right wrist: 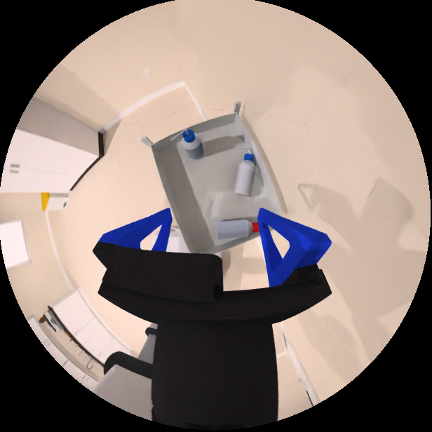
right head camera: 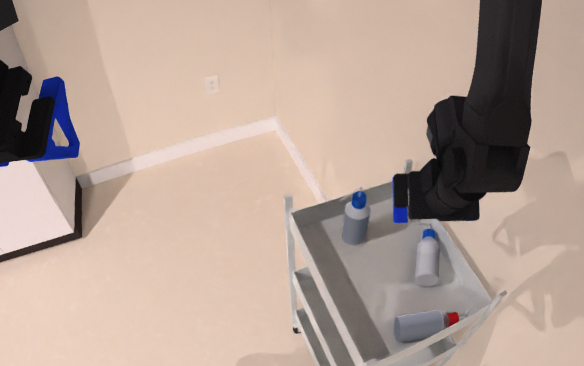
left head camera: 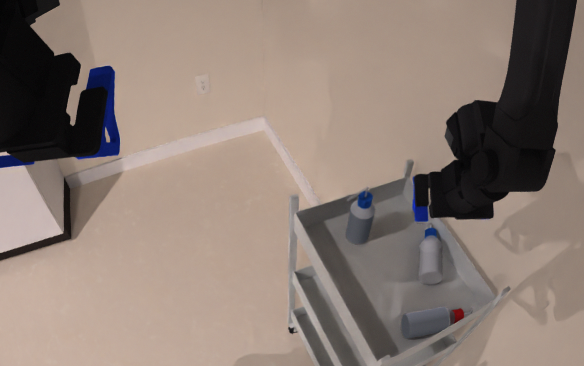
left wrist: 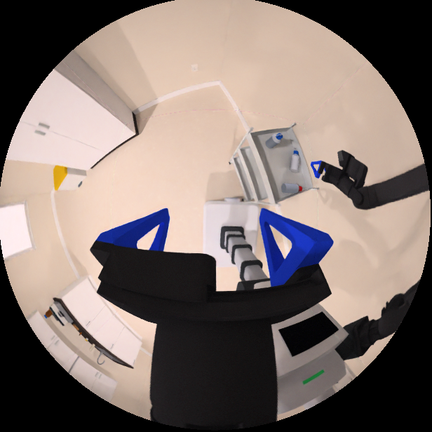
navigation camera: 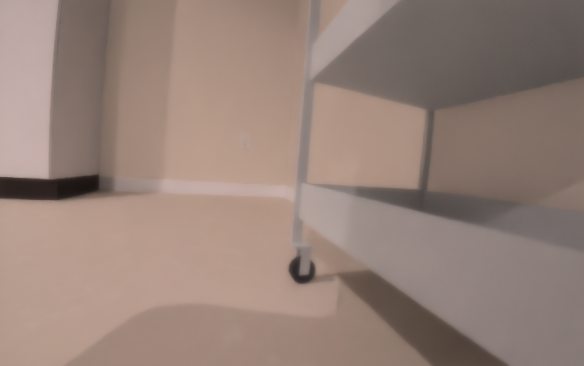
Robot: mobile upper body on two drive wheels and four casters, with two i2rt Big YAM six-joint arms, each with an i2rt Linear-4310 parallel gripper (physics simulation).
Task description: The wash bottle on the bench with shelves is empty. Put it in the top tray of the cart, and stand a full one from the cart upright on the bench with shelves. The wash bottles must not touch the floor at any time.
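Frame: origin at the left arm's base, x up, y ahead, z left, level; metres.
Seen in the pictures: left gripper, fingertip midpoint: (right head camera: 40, 155) (left head camera: 73, 152); right gripper, fingertip midpoint: (right head camera: 424, 206) (left head camera: 438, 206).
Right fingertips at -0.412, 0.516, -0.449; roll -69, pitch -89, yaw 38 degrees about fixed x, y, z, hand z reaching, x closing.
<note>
Pixels of each thing's top centre, then the offset from my right fingertips to it, as dx, dy, dz. "spot": a spot on its surface instead.
- cart's grey top tray, surface spot: (right head camera: 320, 209) (left head camera: 324, 209) spot: -0.289, +0.247, +0.156
- blue-capped bottle with grey contents, top centre: (right head camera: 356, 188) (left head camera: 363, 188) -0.161, +0.195, +0.081
- whitish blue-capped bottle, surface spot: (right head camera: 428, 261) (left head camera: 432, 259) spot: -0.276, +0.072, -0.092
- red-capped grey bottle, top centre: (right head camera: 440, 314) (left head camera: 447, 310) -0.256, -0.077, -0.092
- cart's lower shelf, surface spot: (navigation camera: 400, 260) spot: -0.843, -0.012, +0.138
- black caster, surface spot: (navigation camera: 302, 270) spot: -0.968, +0.208, +0.213
The cart's grey top tray (left head camera: 325, 212) (right head camera: 320, 209) (right wrist: 220, 125) holds three wash bottles. A blue-capped bottle with grey contents (left head camera: 360, 225) (right head camera: 355, 225) (left wrist: 274, 141) (right wrist: 194, 148) stands upright near the back. A whitish blue-capped bottle (left head camera: 430, 260) (right head camera: 428, 261) (left wrist: 295, 161) (right wrist: 245, 179) lies on its side near the right wall. A red-capped grey bottle (left head camera: 425, 322) (right head camera: 420, 326) (left wrist: 291, 188) (right wrist: 235, 229) lies on its side at the near end. My right gripper (right wrist: 214, 212) is open and empty above the tray's right side. My left gripper (left wrist: 214, 212) is open and empty, left of the cart. I cannot identify the bench with shelves.
A white cabinet (left head camera: 30, 210) (right head camera: 30, 210) (left wrist: 60, 115) (navigation camera: 25, 100) stands at the left. The cart's lower shelf (navigation camera: 400, 260) and a black caster (navigation camera: 302, 270) show in the navigation view. A cluttered counter shows at lower left in both wrist views.
</note>
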